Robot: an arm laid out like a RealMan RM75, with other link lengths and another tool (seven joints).
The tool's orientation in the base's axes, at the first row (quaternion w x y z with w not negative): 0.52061 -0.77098 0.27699 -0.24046
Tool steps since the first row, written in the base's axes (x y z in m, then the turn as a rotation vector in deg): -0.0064 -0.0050 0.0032 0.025 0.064 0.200; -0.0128 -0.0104 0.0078 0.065 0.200 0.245; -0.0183 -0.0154 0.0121 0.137 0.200 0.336; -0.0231 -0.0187 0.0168 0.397 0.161 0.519; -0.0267 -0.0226 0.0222 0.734 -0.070 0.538; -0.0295 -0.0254 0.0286 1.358 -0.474 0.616; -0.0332 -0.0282 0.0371 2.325 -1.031 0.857; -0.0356 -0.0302 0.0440 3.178 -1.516 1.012
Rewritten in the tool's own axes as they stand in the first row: -0.0010 -0.0003 -0.0087 -0.009 -0.211 -0.009; -0.0017 -0.0019 -0.0181 -0.068 -0.302 0.093; -0.0019 -0.0034 -0.0265 -0.008 -0.400 0.109; -0.0028 -0.0059 -0.0335 0.224 -0.605 0.192; -0.0024 -0.0092 -0.0403 0.628 -0.612 0.253; -0.0020 -0.0138 -0.0462 1.364 -0.672 0.367; -0.0021 -0.0203 -0.0535 2.468 -0.899 0.549; -0.0019 -0.0257 -0.0587 3.433 -1.047 0.733
